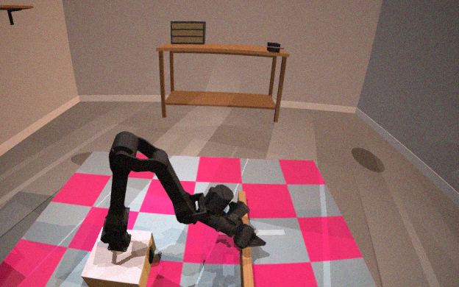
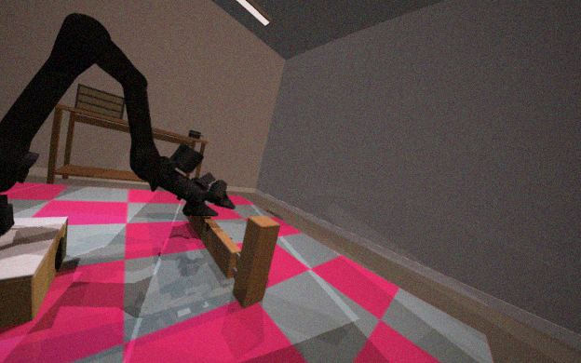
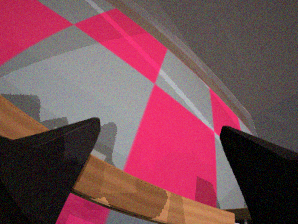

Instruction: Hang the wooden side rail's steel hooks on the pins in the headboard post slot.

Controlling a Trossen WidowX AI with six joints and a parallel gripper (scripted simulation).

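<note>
The wooden headboard post is 4 cm behind my gripper tip, 24 cm to the right of it and 2 cm below it.
</note>
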